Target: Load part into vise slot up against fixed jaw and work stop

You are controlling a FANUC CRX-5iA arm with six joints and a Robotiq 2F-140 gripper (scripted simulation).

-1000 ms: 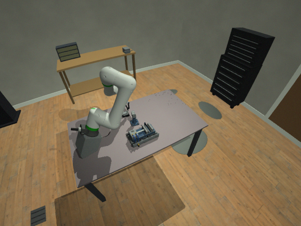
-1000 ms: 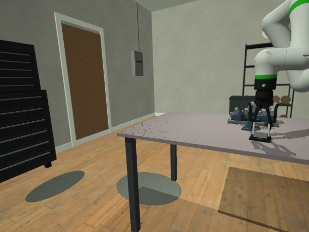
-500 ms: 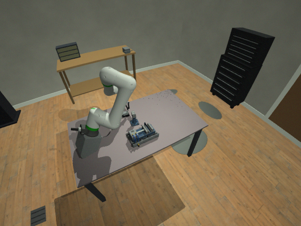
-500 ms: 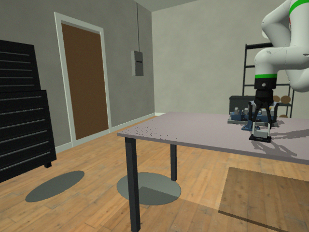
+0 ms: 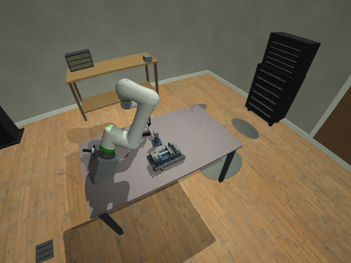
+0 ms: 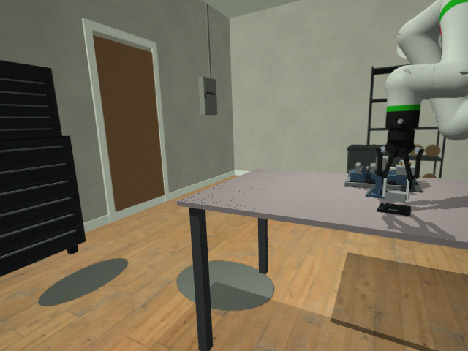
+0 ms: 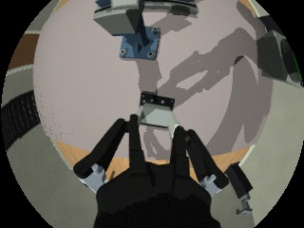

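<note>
Now: the black infeed plate 70 mm below my hand and 10 mm to the left of it. From my hand the other things lie so: air cylinder: 390 mm to the right, 30 mm behind; then vise: 380 mm to the right, 60 mm ahead, 30 mm below; then part: 30 mm below.
</note>
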